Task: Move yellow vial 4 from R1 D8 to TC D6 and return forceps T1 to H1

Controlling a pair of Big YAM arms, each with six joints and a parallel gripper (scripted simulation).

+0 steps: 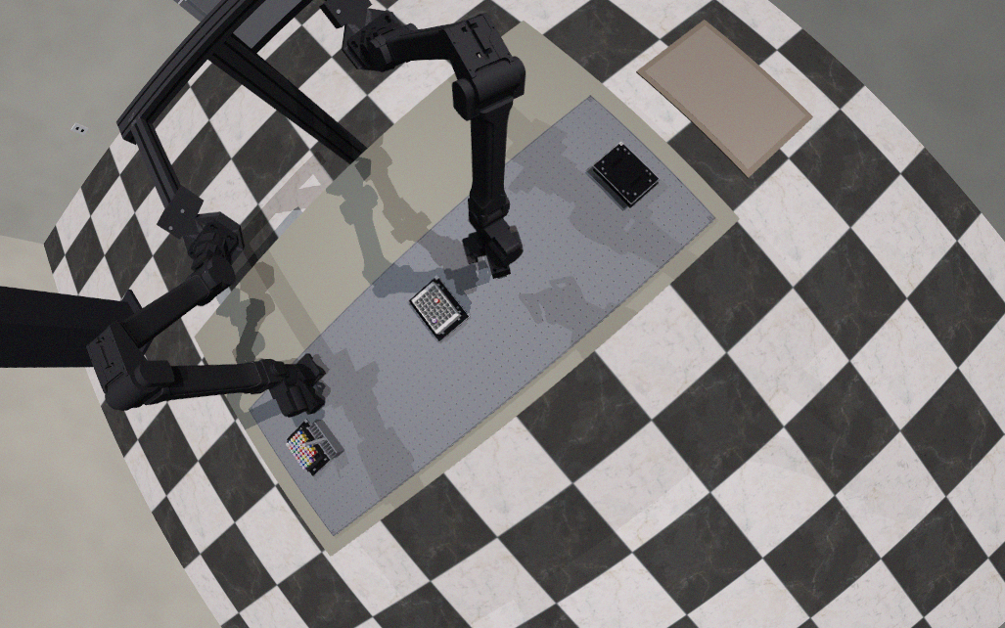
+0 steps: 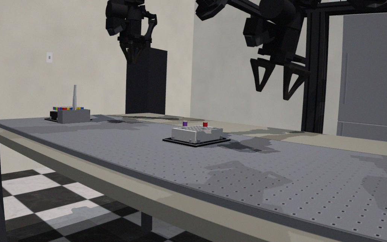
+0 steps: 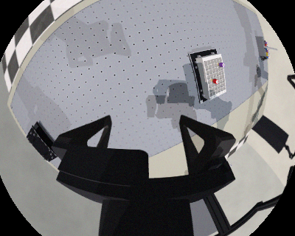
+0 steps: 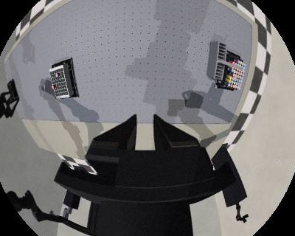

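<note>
The grey holder H1 lies 60 mm ahead of my right hand, 250 mm to the right of it and 220 mm below it. The rest, counted from my right hand: white tube carrier TC 70 mm ahead, 320 mm to the left, 210 mm below.
</note>
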